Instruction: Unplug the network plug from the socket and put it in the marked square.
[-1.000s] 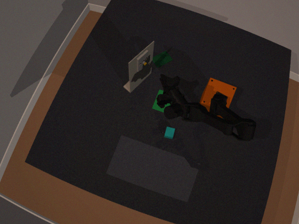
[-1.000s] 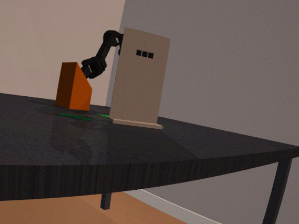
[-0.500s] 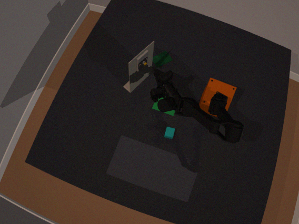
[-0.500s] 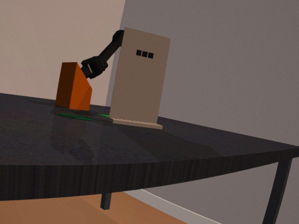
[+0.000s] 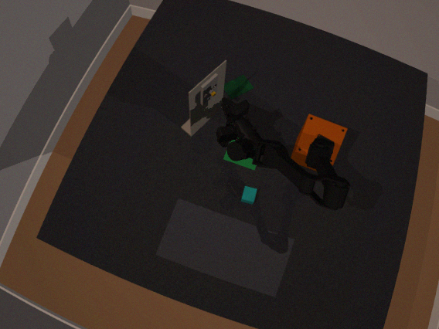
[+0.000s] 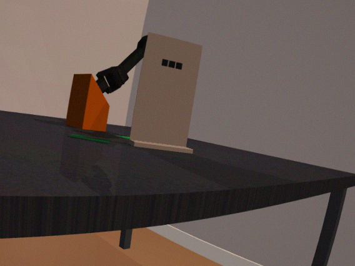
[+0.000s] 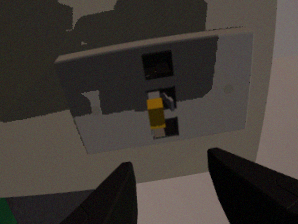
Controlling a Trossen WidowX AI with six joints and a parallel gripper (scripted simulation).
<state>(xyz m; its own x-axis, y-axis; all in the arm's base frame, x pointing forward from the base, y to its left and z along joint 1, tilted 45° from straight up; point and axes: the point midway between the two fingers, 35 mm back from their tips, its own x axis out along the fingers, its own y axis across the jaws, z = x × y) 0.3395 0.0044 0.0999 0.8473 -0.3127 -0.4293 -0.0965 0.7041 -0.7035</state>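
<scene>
Right now my gripper tip is 5 cm short of the network plug and 2 cm to the left of it. From my gripper tip the other things lie so: teal cube: 22 cm below, 20 cm behind, 18 cm to the left; then beige upright panel: 9 cm below, 7 cm ahead, 2 cm to the right; then dark green square: 23 cm below, 21 cm to the right, 2 cm ahead.
</scene>
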